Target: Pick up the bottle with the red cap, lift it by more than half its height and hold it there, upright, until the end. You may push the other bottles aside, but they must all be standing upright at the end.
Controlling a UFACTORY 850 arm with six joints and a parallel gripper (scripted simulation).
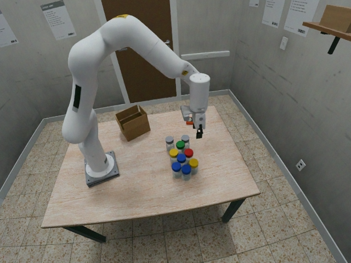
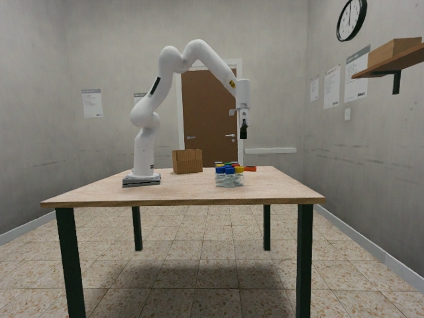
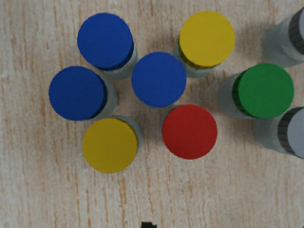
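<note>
Now: the bottle with red cap 5 cm behind my hand, 1 cm to the right of it and 23 cm below it. From my hand the other things lie so: green-capped bottle: 9 cm behind, 6 cm to the left, 23 cm below; then orange device: 4 cm ahead, 37 cm to the left, 26 cm below.
</note>
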